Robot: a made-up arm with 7 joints.
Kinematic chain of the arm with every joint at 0, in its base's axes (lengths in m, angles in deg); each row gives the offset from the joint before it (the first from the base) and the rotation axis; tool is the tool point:
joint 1: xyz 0 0 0.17 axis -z
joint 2: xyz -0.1 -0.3 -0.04 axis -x
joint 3: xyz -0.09 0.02 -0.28 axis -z
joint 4: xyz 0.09 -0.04 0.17 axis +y
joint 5: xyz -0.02 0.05 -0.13 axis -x
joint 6: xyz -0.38 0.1 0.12 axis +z
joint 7: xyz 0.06 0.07 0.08 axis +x
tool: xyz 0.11 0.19 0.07
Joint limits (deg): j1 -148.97..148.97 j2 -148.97..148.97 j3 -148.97..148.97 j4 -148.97..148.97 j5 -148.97..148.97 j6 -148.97..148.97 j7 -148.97..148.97
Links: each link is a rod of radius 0.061 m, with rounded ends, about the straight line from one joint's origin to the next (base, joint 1, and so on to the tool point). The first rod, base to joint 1, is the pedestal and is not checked.
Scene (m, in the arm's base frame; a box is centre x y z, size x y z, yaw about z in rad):
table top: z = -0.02
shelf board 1: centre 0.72 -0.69 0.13 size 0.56 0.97 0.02 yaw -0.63
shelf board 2: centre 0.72 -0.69 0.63 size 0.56 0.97 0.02 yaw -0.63
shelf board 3: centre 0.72 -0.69 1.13 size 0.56 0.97 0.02 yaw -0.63
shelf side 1: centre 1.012 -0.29 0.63 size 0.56 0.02 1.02 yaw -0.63
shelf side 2: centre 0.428 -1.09 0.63 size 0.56 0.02 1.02 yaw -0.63
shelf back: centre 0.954 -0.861 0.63 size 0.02 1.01 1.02 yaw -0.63
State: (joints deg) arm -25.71 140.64 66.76 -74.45 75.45 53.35 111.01
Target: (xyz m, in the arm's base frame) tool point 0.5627 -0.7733 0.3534
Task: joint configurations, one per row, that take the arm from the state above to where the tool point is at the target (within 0.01 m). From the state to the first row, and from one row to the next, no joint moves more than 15 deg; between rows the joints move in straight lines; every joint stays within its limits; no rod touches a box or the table.
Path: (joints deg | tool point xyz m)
1: -16.20 141.52 70.58 -66.43 66.56 48.22 116.09 | 0.3714 -0.4666 0.4192
2: -6.70 142.40 74.39 -58.41 57.68 43.09 121.17 | 0.2409 -0.5386 0.3534
3: -11.90 137.49 64.96 -56.73 66.73 53.77 108.12 | 0.3640 -0.6021 0.3651
4: -17.10 132.59 55.52 -55.04 75.79 64.44 95.07 | 0.4731 -0.6827 0.3678
5: -22.31 127.68 46.09 -53.35 84.85 75.12 82.03 | 0.5627 -0.7732 0.3534

